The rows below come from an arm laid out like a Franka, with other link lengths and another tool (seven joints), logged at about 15 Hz.
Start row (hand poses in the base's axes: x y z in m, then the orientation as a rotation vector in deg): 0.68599 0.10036 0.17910 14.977 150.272 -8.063
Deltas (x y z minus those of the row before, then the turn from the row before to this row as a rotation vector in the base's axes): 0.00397 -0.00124 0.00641 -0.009 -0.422 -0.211; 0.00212 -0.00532 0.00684 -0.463 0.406 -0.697; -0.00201 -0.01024 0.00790 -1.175 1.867 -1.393; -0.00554 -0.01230 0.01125 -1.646 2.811 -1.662; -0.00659 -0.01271 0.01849 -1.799 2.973 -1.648; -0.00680 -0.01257 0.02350 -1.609 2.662 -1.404; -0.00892 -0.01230 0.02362 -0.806 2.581 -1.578; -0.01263 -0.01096 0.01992 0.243 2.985 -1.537; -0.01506 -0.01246 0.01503 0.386 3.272 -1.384; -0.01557 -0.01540 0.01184 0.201 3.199 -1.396; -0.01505 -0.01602 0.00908 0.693 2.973 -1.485
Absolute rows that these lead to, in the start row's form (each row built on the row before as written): 0.68996 0.09912 0.18551 15.253 149.832 -8.077; 0.69208 0.09380 0.19235 16.004 150.099 -8.990; 0.69007 0.08356 0.20025 17.419 151.614 -11.349; 0.68453 0.07126 0.21150 19.035 153.896 -14.659; 0.67794 0.05855 0.22999 20.603 156.229 -18.282; 0.67114 0.04598 0.25349 21.928 158.255 -21.573; 0.66222 0.03368 0.27711 23.725 160.365 -23.840; 0.64959 0.02272 0.29703 25.694 163.172 -24.805; 0.63453 0.01026 0.31206 27.486 166.299 -25.652; 0.61896 -0.00514 0.32390 29.317 169.268 -26.753; 0.60391 -0.02116 0.33298 31.400 172.179 -27.065
